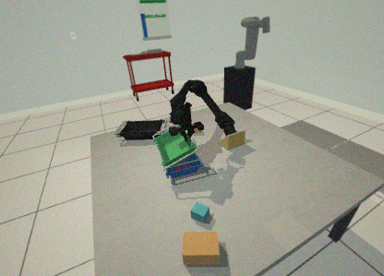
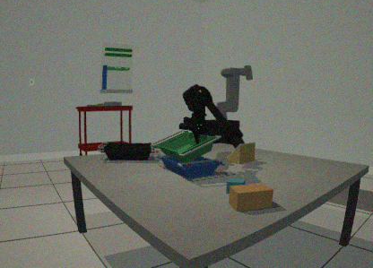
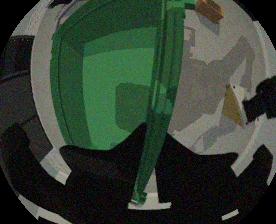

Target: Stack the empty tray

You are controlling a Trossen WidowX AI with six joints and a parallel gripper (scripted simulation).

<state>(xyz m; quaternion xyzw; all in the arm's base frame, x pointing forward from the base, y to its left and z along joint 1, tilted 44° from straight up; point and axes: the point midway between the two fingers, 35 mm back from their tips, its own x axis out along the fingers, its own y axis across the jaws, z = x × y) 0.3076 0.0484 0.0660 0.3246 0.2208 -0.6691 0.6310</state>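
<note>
Now: the green tray 80 mm ahead of my gripper tip, 10 mm to the right of it and 10 mm above it. Also, from my gripper tip: yellow piece: 370 mm to the right, 120 mm below, 120 mm behind; teal cube: 370 mm to the left, 130 mm ahead, 100 mm below; brown block: 280 mm to the right, 200 mm behind, 110 mm below.
</note>
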